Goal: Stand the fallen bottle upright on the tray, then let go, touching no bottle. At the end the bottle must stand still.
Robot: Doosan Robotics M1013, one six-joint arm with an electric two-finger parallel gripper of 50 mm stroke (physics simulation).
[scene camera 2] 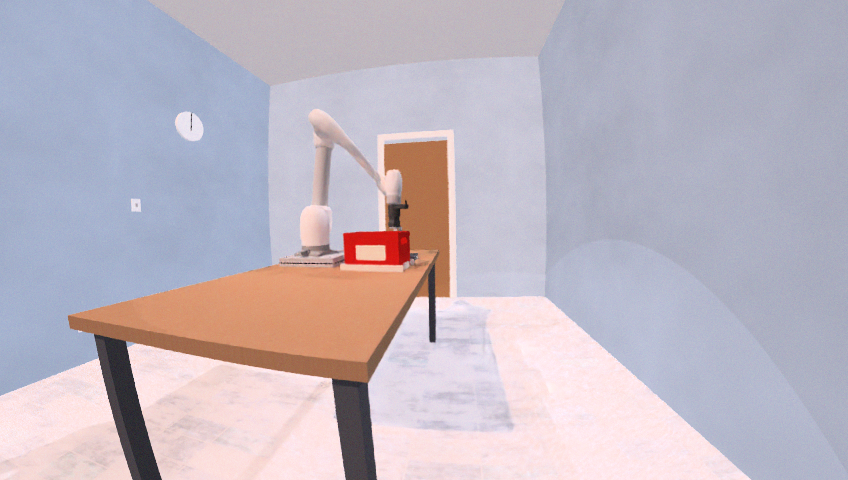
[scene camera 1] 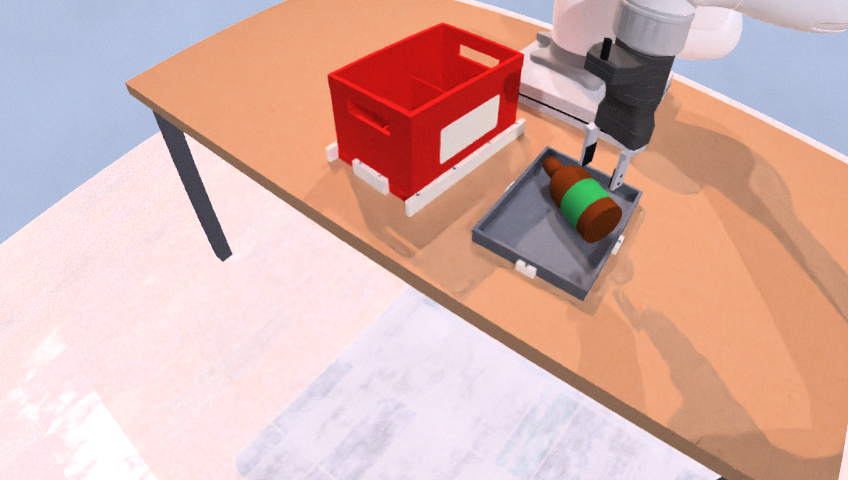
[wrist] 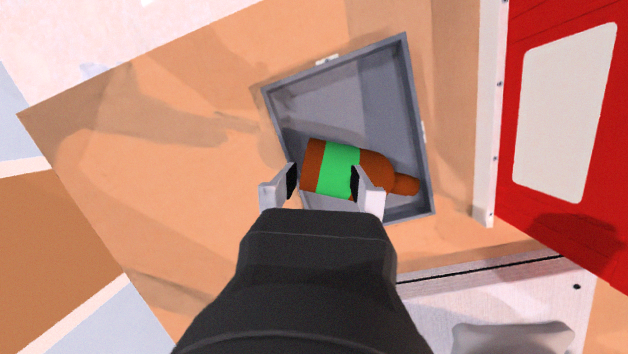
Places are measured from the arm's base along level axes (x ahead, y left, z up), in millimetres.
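Pixels of known places: gripper, fingertip midpoint: [scene camera 1: 599, 174] [wrist: 323, 175]; arm's base, link origin: [scene camera 2: 316, 254] [scene camera 1: 582, 63].
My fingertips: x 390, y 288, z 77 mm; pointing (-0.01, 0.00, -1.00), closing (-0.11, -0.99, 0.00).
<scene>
Ahead of a thing's pixels: the offset from my fingertips to its middle. "pt": to the spot under its first point.
A brown bottle with a green label @(29 mm back, 46 mm right, 86 mm down) [scene camera 1: 586, 199] [wrist: 339, 170] lies on its side in the grey tray @(4 mm back, 40 mm right, 115 mm down) [scene camera 1: 526, 252] [wrist: 414, 107]. In the wrist view its neck points right, towards a tray corner, and its base is near the left wall. My gripper [scene camera 1: 603, 166] [wrist: 323, 175] is open with nothing between its fingers. It points down, above the tray's edge on the robot's side, close beside the bottle. In the wrist view the right finger covers part of the label. In scene camera 2 the crate hides the bottle and the fingertips.
A red crate @(37 mm ahead, 321 mm right, 40 mm down) [scene camera 1: 410, 142] [scene camera 2: 376, 248] [wrist: 520, 210] stands beside the tray, with white strips @(pt 43 mm ahead, 216 mm right, 113 mm down) [scene camera 1: 467, 168] [wrist: 487, 115] along its foot. Small white blocks @(pt 126 mm ahead, 9 mm right, 114 mm down) [scene camera 1: 525, 268] [wrist: 327, 60] sit against the tray's outside. The robot's base plate [scene camera 1: 556, 102] [scene camera 2: 311, 259] [wrist: 480, 295] is behind the tray.
</scene>
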